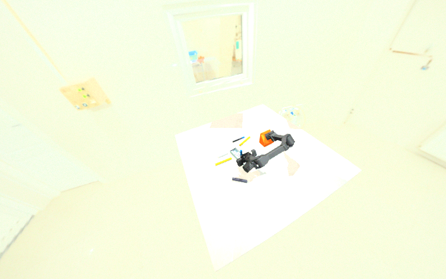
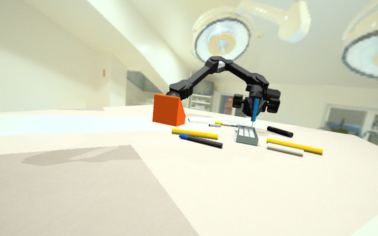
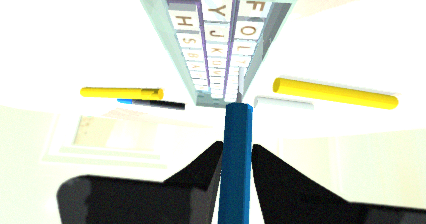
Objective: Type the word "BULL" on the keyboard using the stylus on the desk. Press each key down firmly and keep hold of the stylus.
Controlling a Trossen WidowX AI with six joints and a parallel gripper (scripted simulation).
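The stylus is 10 mm below my gripper tip.
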